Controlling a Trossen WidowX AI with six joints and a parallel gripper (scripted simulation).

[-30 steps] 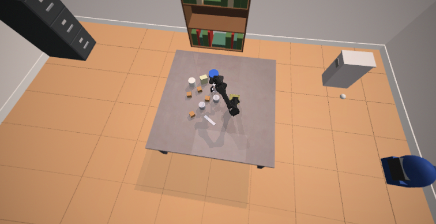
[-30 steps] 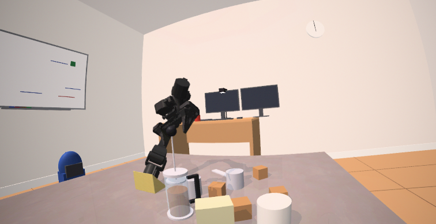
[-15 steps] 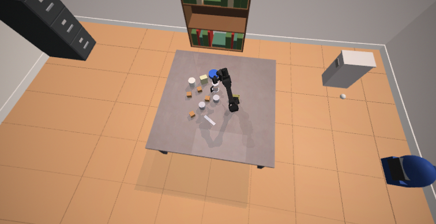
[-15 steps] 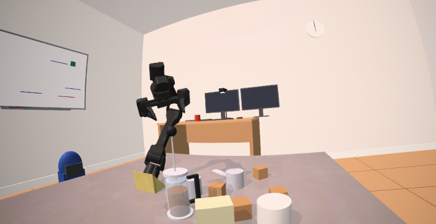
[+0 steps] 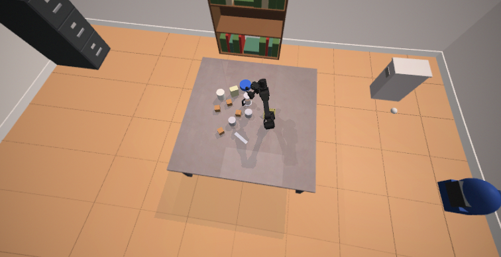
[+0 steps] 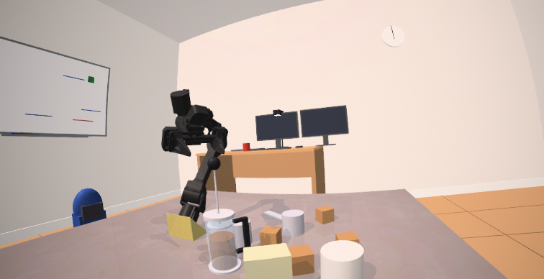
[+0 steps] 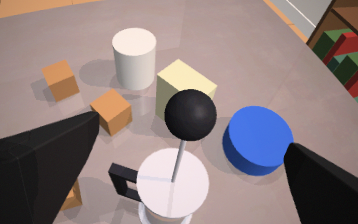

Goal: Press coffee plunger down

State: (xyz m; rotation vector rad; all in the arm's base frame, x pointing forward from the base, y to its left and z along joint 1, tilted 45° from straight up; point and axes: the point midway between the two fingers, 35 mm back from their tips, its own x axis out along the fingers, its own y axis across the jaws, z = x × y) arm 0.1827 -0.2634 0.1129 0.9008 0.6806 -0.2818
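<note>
My gripper tip is now 30 mm short of the coffee press and 160 mm above it. Round my gripper tip: blue cylinder 70 mm ahead, 210 mm to the right, 260 mm below; then pale yellow block 170 mm ahead, 100 mm to the right, 230 mm below; then white flat strip 50 mm ahead, 380 mm to the left, 280 mm below.
</note>
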